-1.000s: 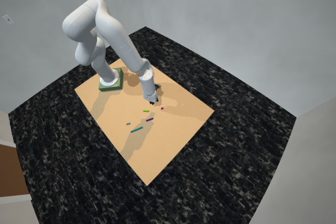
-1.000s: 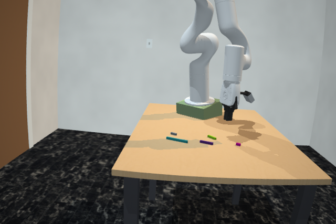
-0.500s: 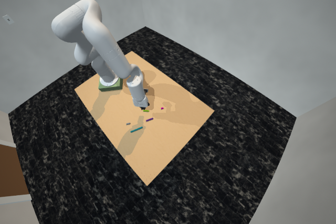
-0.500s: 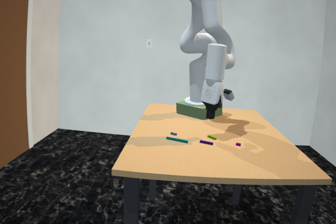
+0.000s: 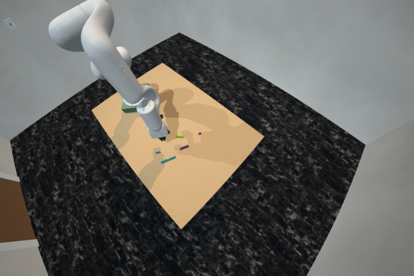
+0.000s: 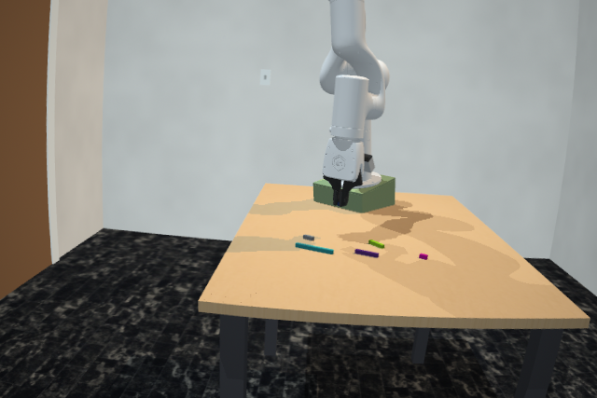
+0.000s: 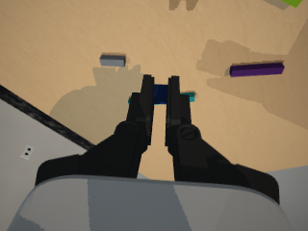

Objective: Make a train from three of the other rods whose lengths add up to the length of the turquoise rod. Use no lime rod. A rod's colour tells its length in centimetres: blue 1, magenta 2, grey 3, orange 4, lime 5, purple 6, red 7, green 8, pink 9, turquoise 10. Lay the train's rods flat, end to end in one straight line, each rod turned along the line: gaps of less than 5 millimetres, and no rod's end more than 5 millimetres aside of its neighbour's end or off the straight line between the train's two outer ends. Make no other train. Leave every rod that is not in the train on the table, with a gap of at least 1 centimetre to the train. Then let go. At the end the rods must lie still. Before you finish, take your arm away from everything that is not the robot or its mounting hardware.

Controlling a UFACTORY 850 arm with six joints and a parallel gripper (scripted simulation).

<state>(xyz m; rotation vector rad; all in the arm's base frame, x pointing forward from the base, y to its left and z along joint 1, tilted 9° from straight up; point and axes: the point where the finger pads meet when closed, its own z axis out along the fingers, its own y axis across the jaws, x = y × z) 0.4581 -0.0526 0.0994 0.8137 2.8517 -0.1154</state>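
Right now the grey rod is 110 mm below my hand and 80 mm to the right of it. Also, from my hand: turquoise rod (110 mm below, 90 mm ahead, 60 mm to the right); lime rod (110 mm below, 100 mm to the left, 20 mm ahead); blue rod (20 mm below).
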